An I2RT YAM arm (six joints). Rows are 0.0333 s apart.
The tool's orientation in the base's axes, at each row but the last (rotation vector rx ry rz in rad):
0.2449, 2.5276, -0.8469
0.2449, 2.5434, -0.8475
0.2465, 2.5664, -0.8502
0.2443, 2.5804, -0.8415
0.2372, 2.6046, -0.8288
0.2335, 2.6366, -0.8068
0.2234, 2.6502, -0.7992
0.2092, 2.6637, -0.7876
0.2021, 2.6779, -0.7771
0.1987, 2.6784, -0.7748
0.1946, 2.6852, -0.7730
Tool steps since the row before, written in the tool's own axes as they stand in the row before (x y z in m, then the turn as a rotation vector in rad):
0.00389, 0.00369, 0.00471, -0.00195, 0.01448, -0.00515
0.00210, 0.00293, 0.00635, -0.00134, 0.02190, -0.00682
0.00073, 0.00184, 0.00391, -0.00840, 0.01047, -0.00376
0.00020, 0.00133, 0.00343, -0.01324, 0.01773, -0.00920
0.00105, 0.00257, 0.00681, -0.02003, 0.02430, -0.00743
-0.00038, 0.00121, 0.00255, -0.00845, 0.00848, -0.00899
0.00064, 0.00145, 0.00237, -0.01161, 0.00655, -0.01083
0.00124, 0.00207, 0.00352, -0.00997, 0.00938, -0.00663
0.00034, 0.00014, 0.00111, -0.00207, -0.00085, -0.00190
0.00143, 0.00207, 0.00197, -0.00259, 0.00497, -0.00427
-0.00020, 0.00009, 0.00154, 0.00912, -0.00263, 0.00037
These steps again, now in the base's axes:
-0.00055, 0.00016, -0.00711, 0.00424, 0.01459, -0.00304
0.00128, -0.00145, -0.00704, 0.00533, 0.02152, -0.00603
0.00121, -0.00087, -0.00412, 0.00932, 0.01032, 0.00093
0.00133, -0.00097, -0.00329, 0.01396, 0.01921, 0.00323
0.00192, -0.00186, -0.00685, 0.02249, 0.02322, 0.00134
0.00143, -0.00047, -0.00242, 0.00726, 0.01166, 0.00595
0.00047, -0.00010, -0.00281, 0.00915, 0.01095, 0.00956
0.00037, -0.00016, -0.00425, 0.00953, 0.01107, 0.00425
0.00003, -0.00047, -0.00107, 0.00119, 0.00023, 0.00267
-0.00030, 0.00073, -0.00310, 0.00231, 0.00639, 0.00188
0.00064, -0.00076, -0.00120, -0.00899, -0.00208, -0.00226

